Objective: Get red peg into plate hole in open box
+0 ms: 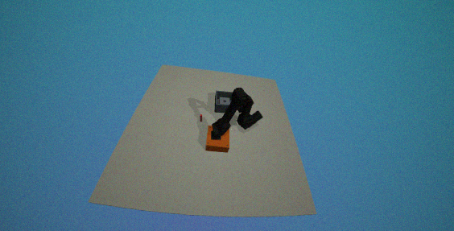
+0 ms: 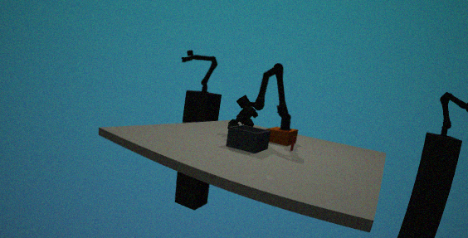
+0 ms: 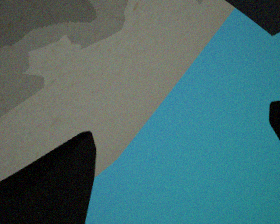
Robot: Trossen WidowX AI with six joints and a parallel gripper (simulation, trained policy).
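My gripper tip is now 350 mm to the right of the red peg, 60 mm past it and 40 mm above it. Also, from my gripper tip: grey box 160 mm to the left, 110 mm ahead, 50 mm below.
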